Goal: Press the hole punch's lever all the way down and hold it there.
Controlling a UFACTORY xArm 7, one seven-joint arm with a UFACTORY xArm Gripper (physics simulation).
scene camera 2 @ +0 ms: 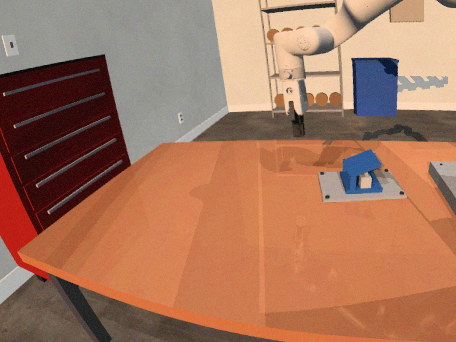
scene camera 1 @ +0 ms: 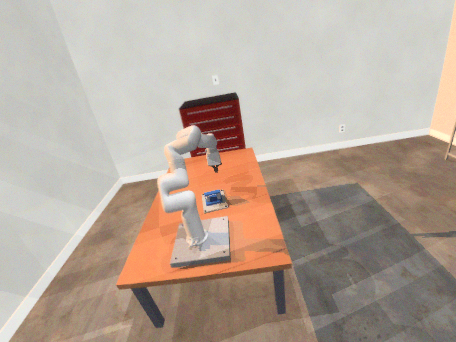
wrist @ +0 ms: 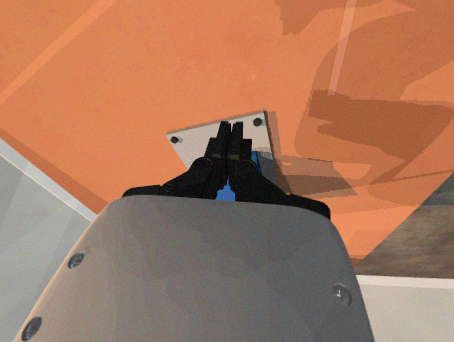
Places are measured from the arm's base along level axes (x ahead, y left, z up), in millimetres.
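Pixels of known places: gripper, between the fingertips: [scene camera 2: 299, 136] [scene camera 1: 216, 172] [wrist: 232, 137]; arm's base, origin of its link: [scene camera 1: 197, 237].
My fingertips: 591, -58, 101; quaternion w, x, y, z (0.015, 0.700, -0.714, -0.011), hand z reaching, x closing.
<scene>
Ahead of a thing's pixels: the offset from my fingertips to its top centre, as dx, dy, dz. "pt": to the spot under its first point. Level surfaces: height alone.
The blue hole punch {pt -184, +16, -118} [scene camera 1: 214, 198] [scene camera 2: 352, 183] stands on a pale mounting plate {-187, +22, -125} [scene camera 1: 216, 208] [scene camera 2: 334, 195] [wrist: 190, 145] with dark screws at its corners. Its flat blue lever {-187, +22, -44} [scene camera 2: 362, 161] is raised and slanted, with a small cream block beneath it. My gripper [scene camera 1: 216, 171] [scene camera 2: 298, 134] [wrist: 232, 137] is shut and empty, pointing down. It hangs above the table, clear of the punch, on the drawer cabinet's side of it. In the wrist view the black fingers and housing hide most of the punch; small blue parts show between and beside the fingers.
The robot's grey base plate [scene camera 1: 215, 245] [scene camera 2: 446, 175] is on the orange table {dz -137} [scene camera 1: 255, 220] [scene camera 2: 225, 250], on the punch's other side. A red drawer cabinet [scene camera 1: 215, 114] [scene camera 2: 65, 115] stands beyond the table's far end. A blue cabinet [scene camera 2: 375, 90] stands in the background.
</scene>
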